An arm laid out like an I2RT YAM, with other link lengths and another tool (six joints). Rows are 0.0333 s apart.
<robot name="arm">
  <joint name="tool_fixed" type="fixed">
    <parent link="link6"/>
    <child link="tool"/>
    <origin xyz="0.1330 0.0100 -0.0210" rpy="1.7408 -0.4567 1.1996"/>
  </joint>
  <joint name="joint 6" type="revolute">
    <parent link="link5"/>
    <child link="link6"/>
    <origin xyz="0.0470 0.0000 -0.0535"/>
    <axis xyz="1 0 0"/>
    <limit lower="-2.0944" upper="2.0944"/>
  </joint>
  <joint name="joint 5" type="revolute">
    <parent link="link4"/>
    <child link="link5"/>
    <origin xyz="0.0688 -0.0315 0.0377"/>
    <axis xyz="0 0 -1"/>
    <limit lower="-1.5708" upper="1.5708"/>
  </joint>
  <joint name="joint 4" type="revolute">
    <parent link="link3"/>
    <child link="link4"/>
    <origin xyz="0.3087 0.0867 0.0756"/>
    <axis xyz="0 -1 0"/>
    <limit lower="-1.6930" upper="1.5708"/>
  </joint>
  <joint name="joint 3" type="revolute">
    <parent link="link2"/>
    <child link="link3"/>
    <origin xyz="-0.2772 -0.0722 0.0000"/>
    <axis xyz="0 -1 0"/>
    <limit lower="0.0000" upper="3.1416"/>
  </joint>
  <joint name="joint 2" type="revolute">
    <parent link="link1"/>
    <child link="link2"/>
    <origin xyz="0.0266 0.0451 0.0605"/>
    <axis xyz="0 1 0"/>
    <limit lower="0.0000" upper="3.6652"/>
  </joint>
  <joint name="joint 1" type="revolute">
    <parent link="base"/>
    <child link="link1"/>
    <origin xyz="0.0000 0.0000 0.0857"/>
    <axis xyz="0 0 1"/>
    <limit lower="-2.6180" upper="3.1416"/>
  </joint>
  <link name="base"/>
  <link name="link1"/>
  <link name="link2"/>
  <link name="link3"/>
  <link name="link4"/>
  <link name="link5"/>
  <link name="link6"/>
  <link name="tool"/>
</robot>
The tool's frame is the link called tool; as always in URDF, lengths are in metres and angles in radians.
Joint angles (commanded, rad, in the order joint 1, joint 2, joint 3, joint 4, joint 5, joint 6), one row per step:
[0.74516 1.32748 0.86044 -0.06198 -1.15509 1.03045]
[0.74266 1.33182 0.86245 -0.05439 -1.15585 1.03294]
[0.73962 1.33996 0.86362 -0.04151 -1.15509 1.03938]
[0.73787 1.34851 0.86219 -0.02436 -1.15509 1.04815]
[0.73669 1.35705 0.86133 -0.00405 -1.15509 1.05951]
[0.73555 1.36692 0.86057 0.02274 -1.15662 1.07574]
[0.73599 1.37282 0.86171 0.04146 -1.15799 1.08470]
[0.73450 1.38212 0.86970 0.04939 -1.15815 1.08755]
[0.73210 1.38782 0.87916 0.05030 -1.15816 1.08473]
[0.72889 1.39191 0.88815 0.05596 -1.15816 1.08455]
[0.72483 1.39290 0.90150 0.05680 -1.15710 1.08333]
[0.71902 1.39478 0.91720 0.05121 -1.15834 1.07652]
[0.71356 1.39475 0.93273 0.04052 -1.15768 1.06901]
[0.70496 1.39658 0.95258 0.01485 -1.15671 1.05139]
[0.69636 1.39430 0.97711 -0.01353 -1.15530 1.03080]
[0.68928 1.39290 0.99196 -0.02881 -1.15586 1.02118]
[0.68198 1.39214 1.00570 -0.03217 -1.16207 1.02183]
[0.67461 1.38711 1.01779 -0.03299 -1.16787 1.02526]
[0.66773 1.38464 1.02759 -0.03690 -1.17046 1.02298]
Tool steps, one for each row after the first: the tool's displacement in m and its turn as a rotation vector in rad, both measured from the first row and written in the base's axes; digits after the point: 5 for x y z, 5 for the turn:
[0.00193 0.00059 0.00018 0.00294 -0.00135 -0.00235]
[0.00486 0.00171 -0.00081 0.00433 -0.00010 -0.00734]
[0.00716 0.00294 -0.00249 0.00603 0.00261 -0.01084]
[0.00946 0.00446 -0.00357 0.00934 0.00493 -0.01424]
[0.01200 0.00630 -0.00422 0.01501 0.00835 -0.01713]
[0.01330 0.00780 -0.00368 0.02172 0.00671 -0.01708]
[0.01603 0.00952 -0.00285 0.02525 0.00448 -0.01890]
[0.01861 0.01061 -0.00100 0.02941 -0.00157 -0.02071]
[0.02158 0.01161 0.00176 0.03660 -0.00958 -0.02377]
[0.02499 0.01248 0.00684 0.04556 -0.02085 -0.02842]
[0.02871 0.01284 0.01197 0.05378 -0.03298 -0.03177]
[0.03208 0.01290 0.01707 0.05931 -0.04386 -0.03639]
[0.03655 0.01222 0.02153 0.05969 -0.05495 -0.04263]
[0.04084 0.01131 0.02907 0.06484 -0.07347 -0.04864]
[0.04400 0.01035 0.03402 0.06860 -0.08316 -0.05342]
[0.04695 0.00946 0.04013 0.07753 -0.08938 -0.05531]
[0.04937 0.00807 0.04740 0.08865 -0.09719 -0.05809]
[0.05198 0.00685 0.05212 0.09533 -0.10525 -0.06221]

